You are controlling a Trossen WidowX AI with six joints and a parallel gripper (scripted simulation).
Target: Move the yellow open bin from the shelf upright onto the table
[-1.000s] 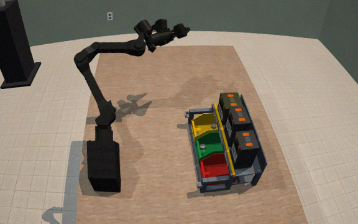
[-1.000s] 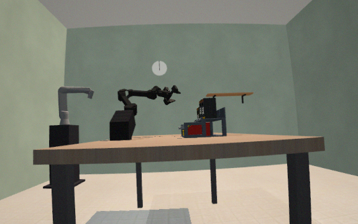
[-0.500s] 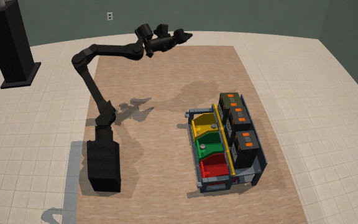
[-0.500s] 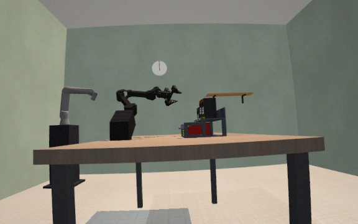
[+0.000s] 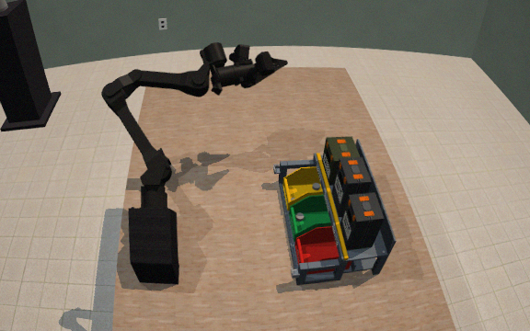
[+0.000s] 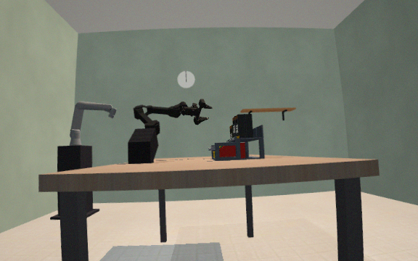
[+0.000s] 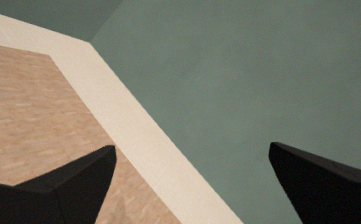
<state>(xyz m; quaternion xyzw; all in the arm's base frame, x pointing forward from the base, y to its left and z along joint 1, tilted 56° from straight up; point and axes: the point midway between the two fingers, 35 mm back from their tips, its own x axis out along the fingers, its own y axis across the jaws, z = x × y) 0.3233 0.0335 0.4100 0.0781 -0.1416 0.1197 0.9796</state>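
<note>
Now: the yellow bin 28 cm below my hand, 22 cm to the right of it and 10 cm ahead of it. From my hand the other things lie so: red bin (45 cm to the right, 28 cm below, 10 cm ahead); then yellow rail (33 cm to the right, 21 cm below, 14 cm ahead); then green bin (33 cm to the right, 28 cm below, 10 cm ahead).
</note>
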